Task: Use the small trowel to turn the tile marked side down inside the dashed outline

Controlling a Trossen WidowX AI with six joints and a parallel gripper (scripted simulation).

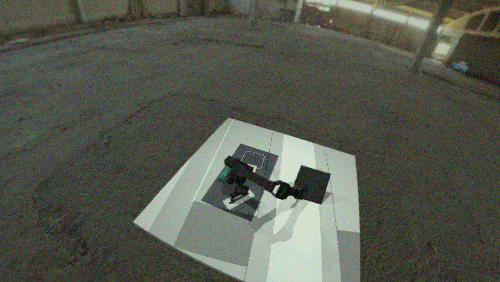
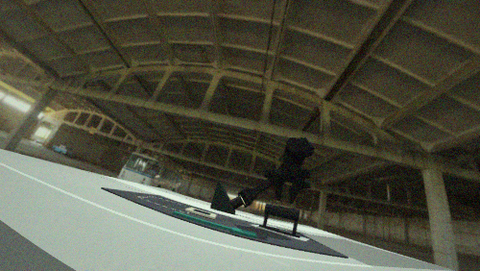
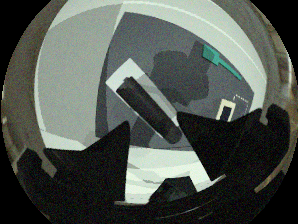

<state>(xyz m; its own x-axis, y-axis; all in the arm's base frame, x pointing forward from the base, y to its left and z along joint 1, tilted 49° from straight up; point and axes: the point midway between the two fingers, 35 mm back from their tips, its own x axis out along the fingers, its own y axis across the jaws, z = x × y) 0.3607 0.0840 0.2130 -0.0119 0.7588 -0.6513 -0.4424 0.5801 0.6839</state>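
The small trowel lies 2 cm behind my gripper tip, 2 cm to the right of it and 7 cm below it. The rest, counted from my gripper tip: light tile: 4 cm ahead, 27 cm to the right, 10 cm below; then dark mat: 4 cm ahead, 20 cm to the right, 13 cm below; then teal strip: 18 cm ahead, 18 cm to the right, 10 cm below.
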